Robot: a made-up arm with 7 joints.
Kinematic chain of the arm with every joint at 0, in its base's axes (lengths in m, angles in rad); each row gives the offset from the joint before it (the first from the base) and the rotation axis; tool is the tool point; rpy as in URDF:
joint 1: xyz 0 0 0.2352 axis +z
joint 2: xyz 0 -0.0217 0.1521 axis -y
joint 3: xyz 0 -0.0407 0.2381 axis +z
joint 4: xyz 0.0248 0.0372 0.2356 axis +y
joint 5: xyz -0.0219 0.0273 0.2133 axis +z
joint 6: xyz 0 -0.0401 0.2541 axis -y
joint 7: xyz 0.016 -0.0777 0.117 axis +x
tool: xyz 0 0 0 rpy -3.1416 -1.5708 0
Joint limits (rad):
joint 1: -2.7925..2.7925
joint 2: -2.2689..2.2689
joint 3: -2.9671..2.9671
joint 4: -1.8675..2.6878
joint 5: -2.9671..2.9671
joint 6: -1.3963..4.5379
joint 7: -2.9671..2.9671
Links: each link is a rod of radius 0.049 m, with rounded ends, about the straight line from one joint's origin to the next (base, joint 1, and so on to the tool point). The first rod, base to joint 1, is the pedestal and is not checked.
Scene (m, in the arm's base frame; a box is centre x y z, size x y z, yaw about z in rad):
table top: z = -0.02
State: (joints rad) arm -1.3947 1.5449 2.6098 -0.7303 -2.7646 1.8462 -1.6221
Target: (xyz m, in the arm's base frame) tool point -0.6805 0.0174 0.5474
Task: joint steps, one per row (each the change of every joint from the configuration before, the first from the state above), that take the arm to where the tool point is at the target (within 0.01 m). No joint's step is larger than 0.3 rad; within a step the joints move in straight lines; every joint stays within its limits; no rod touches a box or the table.
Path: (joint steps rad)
1: 0.1833 0.0092 -0.0582 -0.2795 0.1032 0.0625 0.0000
2: 0.1833 0.0092 -0.0581 -0.2794 0.1032 0.0625 0.0000
3: 0.1833 0.0092 -0.0582 -0.2795 0.1032 0.0626 0.0000

